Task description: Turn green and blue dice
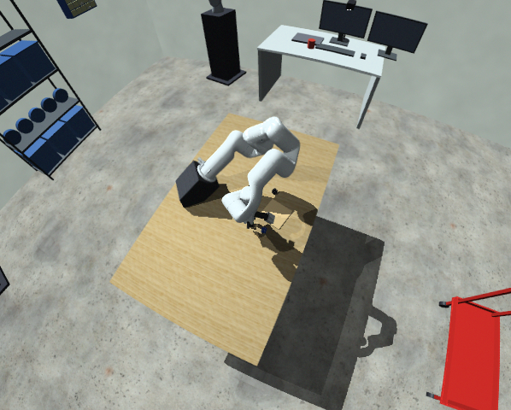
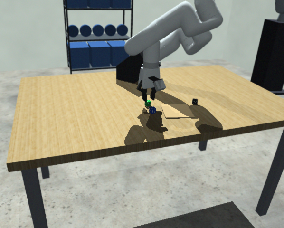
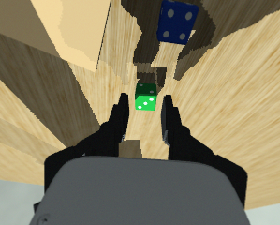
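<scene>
The green die lies 4 cm below my hand. From my hand the other things lie so: black die (25 cm to the left, 4 cm below, 1 cm behind); tan mat (13 cm to the left, 7 cm ahead, 5 cm below); blue die (8 cm ahead, 4 cm below, 1 cm to the left).
</scene>
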